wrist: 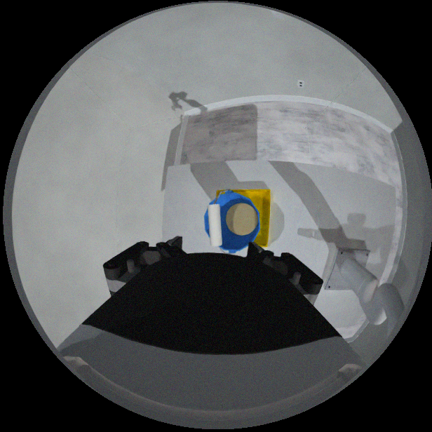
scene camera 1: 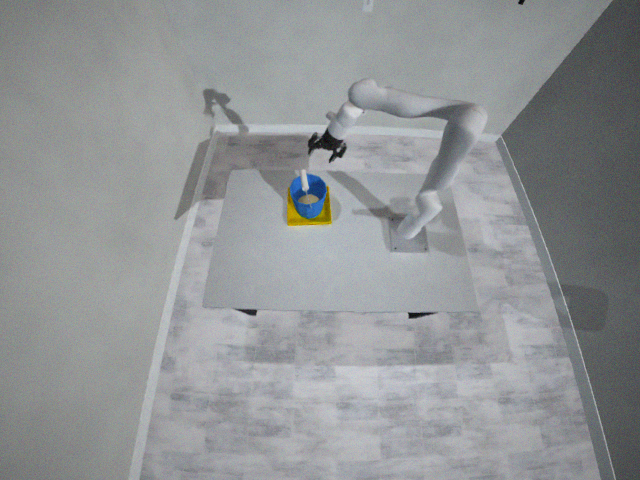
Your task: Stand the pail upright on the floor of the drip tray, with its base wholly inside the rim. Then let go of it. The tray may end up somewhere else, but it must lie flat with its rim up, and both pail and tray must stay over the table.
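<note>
The blue pail stands upright on the yellow drip tray, with its tan inner bottom and white handle grip showing. The tray lies flat on the table with its rim up. In the scene view the pail's base appears inside the rim; the pail's wall hides part of the tray's floor, so the far side of the base cannot be seen. My gripper is open and empty. It hangs above and behind the pail, apart from the handle.
The grey table carries the tray left of its middle, towards the back edge. The arm's base plate is on the right part of the table. A wall rises behind the table.
</note>
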